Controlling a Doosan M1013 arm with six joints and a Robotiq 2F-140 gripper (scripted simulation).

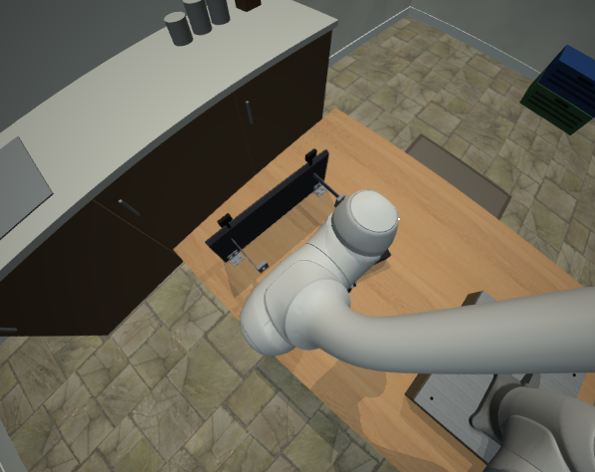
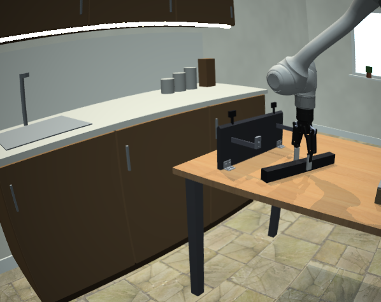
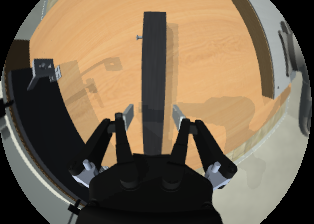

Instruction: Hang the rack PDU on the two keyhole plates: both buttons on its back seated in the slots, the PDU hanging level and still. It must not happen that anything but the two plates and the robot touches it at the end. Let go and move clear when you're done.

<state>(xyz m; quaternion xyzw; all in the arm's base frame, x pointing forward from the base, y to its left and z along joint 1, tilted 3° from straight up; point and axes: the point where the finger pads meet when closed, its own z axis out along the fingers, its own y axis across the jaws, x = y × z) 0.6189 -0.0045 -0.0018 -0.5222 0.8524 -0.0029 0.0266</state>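
Right now the rack PDU is 20 mm ahead of my hand, 10 mm to the right of it and 20 mm below it. Also, from my hand: black backboard 270 mm ahead, 40 mm to the right, 40 mm above.
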